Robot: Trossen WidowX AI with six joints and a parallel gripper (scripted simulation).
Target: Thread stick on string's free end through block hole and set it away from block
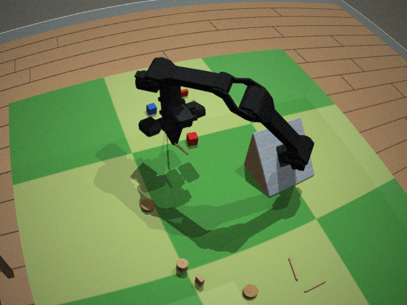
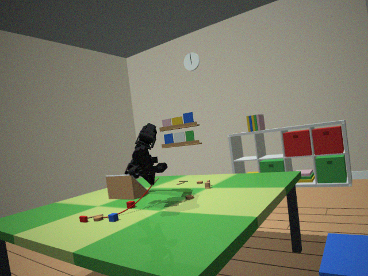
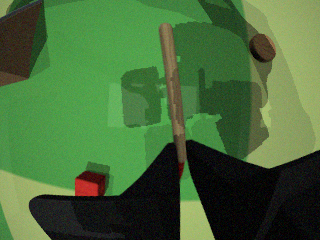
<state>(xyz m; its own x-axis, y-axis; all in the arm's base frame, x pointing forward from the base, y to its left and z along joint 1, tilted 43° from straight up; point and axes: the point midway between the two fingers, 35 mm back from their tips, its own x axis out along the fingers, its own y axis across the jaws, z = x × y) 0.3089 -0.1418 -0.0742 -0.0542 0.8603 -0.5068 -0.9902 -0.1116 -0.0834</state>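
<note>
The red block is 100 mm behind my gripper tip, 70 mm to the right of it and 80 mm below it. The rest, counted from my gripper tip: blue block (30 mm behind, 250 mm to the right, 80 mm below); thin wooden stick (10 mm to the left, 10 mm above); round wooden button (110 mm behind, 260 mm to the right, 90 mm below).
</note>
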